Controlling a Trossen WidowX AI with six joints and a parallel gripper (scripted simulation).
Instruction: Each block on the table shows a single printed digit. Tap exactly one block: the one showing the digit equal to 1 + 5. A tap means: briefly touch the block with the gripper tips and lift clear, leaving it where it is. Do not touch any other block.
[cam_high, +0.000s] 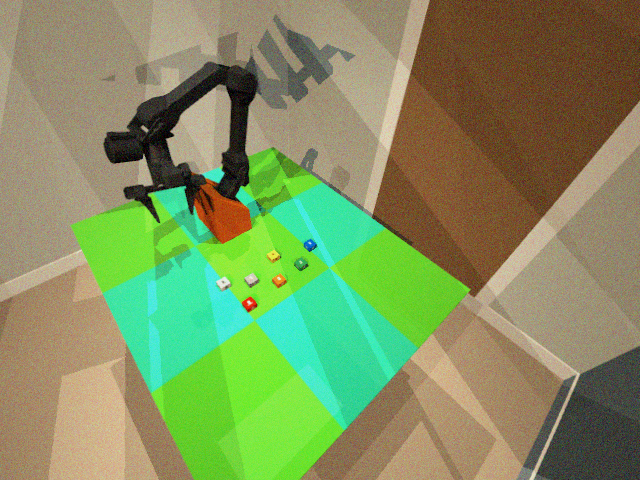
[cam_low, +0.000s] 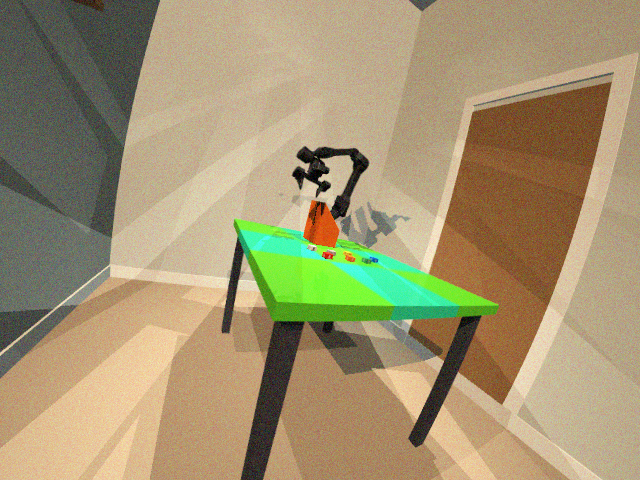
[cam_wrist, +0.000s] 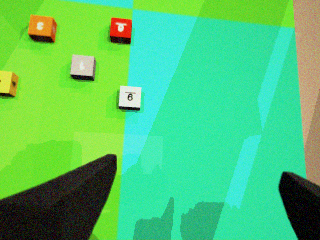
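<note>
Now: the red block 21 cm ahead of my gripper tip, 5 cm to the left of it and 23 cm below it. From my gripper tip the other things lie so: grey block (15 cm ahead, 11 cm to the left, 23 cm below); white block (10 cm ahead, 3 cm to the left, 23 cm below); yellow block (12 cm ahead, 22 cm to the left, 23 cm below).
</note>
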